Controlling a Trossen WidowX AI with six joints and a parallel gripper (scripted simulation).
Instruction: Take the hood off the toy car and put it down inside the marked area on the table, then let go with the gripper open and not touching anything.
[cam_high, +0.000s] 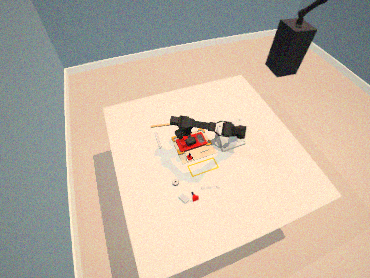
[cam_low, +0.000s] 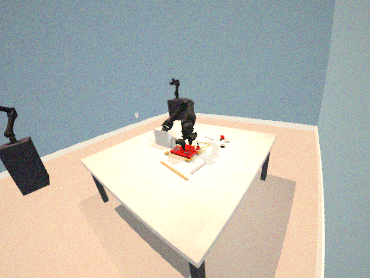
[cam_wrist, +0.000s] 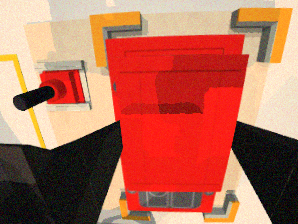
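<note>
Now: gripper tip 5 cm past the grey bar, 35 cm to the right of it and 5 cm above it. Also, from my gripper tip: hood right at my gripper tip; then thin wooden stick 6 cm ahead, 21 cm to the right, 5 cm below.
</note>
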